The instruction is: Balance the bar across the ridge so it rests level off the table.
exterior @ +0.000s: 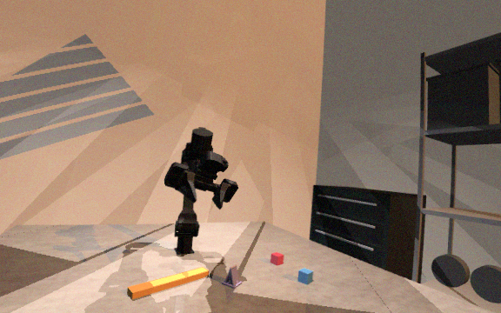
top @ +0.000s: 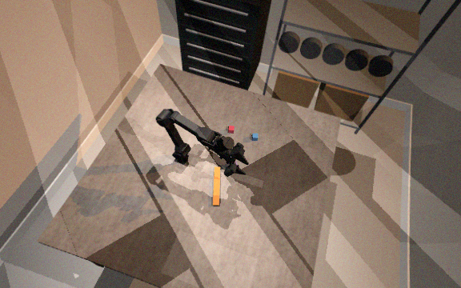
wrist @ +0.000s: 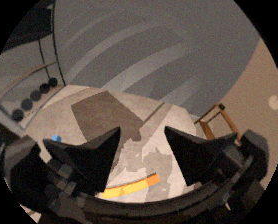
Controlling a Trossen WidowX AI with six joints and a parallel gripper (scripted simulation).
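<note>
Right now my gripper tip is 14 cm past the bar, 4 cm to the left of it and 23 cm above it. Round my gripper tip: blue cube (3 cm behind, 35 cm to the left, 23 cm below); then red cube (18 cm behind, 35 cm to the left, 23 cm below).
</note>
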